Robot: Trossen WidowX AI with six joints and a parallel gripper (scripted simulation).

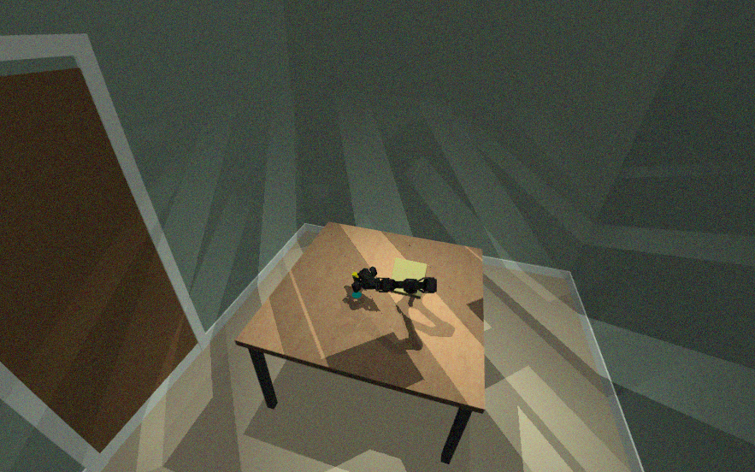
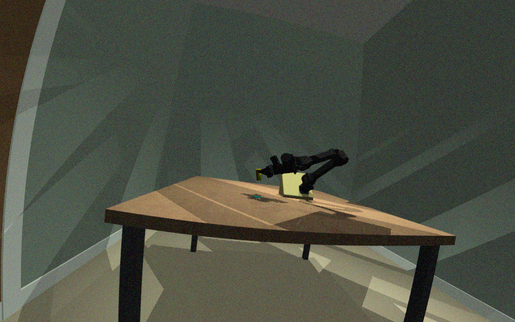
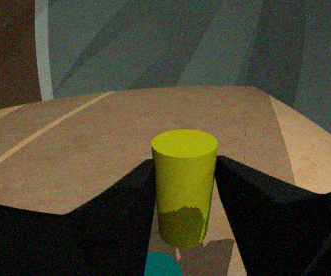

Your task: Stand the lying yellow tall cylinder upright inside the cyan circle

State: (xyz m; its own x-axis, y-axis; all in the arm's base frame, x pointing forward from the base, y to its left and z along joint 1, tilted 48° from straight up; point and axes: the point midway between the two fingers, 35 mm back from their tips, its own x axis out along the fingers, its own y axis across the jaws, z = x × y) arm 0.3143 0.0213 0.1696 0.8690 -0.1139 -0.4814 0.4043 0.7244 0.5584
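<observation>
Right now the cyan circle is 15 cm below my gripper tip, 1 cm to the left of it and 1 cm behind it. The rest, counted from my gripper tip: yellow cylinder: 2 cm below.
</observation>
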